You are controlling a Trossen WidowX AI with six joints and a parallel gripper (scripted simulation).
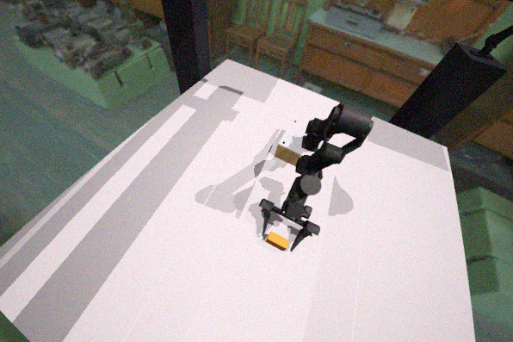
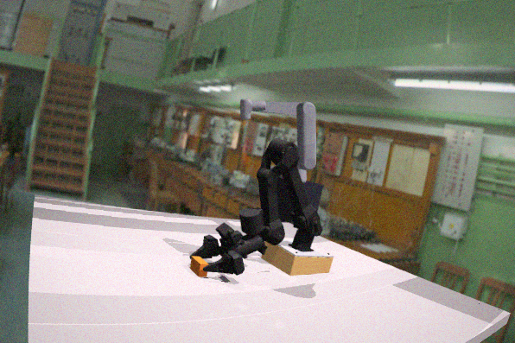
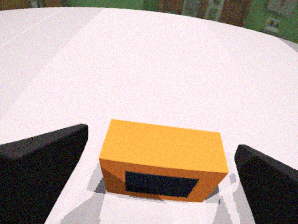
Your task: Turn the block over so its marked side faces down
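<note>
My gripper tip is 2 cm past the orange block and 1 cm above it.
</note>
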